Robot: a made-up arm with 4 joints.
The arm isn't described. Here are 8 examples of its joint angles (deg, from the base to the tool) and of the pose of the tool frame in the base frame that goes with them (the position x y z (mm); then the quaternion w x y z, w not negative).
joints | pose
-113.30 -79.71 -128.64 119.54 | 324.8 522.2 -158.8 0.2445 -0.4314 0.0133 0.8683
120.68 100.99 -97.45 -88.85 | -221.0 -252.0 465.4 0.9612 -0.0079 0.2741 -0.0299
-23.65 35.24 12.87 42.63 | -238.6 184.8 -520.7 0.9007 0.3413 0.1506 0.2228
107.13 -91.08 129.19 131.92 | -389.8 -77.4 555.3 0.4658 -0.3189 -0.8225 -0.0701
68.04 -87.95 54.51 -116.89 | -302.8 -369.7 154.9 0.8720 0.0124 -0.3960 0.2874
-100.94 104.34 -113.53 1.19 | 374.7 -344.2 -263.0 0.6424 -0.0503 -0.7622 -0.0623
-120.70 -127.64 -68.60 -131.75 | 49.2 474.1 -70.4 0.0835 -0.9854 0.1139 0.0953
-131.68 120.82 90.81 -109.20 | -273.7 161.3 -389.9 0.1381 0.9437 0.2350 0.1875
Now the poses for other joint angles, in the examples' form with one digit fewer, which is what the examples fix.
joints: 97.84 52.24 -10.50 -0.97
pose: -453 175 575 0.620 0.232 0.699 -0.271
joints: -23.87 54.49 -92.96 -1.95
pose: -351 -371 -137 0.920 -0.323 -0.211 -0.063
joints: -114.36 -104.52 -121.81 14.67
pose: 332 607 -242 0.254 0.396 -0.301 0.830
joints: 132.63 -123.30 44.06 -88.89
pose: 230 -412 163 0.715 0.226 0.287 0.596
